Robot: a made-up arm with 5 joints.
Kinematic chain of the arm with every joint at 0, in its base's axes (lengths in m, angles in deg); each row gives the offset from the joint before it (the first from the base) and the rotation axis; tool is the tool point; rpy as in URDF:
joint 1: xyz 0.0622 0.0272 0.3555 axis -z
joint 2: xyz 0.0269 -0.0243 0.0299 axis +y
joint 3: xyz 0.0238 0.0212 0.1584 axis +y
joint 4: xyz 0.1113 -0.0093 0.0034 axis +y
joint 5: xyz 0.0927 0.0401 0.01 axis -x
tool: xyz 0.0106 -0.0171 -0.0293 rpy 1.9 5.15 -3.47
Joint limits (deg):
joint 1: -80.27..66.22
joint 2: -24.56..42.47
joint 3: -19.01..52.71
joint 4: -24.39..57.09
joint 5: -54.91..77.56
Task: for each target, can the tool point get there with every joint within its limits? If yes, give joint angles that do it. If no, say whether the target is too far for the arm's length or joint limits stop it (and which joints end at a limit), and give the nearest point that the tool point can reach.
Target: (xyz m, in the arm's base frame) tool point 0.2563 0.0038 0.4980
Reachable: yes | joints 16.67 -12.96 -1.66 49.59 -39.70
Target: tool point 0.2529 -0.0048 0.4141
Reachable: yes | joints 8.14 -3.64 26.29 39.23 42.53
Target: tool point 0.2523 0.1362 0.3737
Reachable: yes | joints -26.20 13.21 23.15 19.39 -6.21
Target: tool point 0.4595 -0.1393 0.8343
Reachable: no: too far | nearest point 0.2973 -0.0713 0.6388 | short by 0.263 m
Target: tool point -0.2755 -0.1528 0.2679
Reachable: no: joint limits stop it (at a limit: joint 1, joint 2, joint 3) | nearest point 0.0841 -0.0379 0.3046 | short by 0.379 m
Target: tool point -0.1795 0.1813 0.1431
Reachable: no: joint limits stop it (at a limit: joint 1, joint 2, joint 3, joint 5) | nearest point 0.0429 0.1620 0.2707 | short by 0.257 m
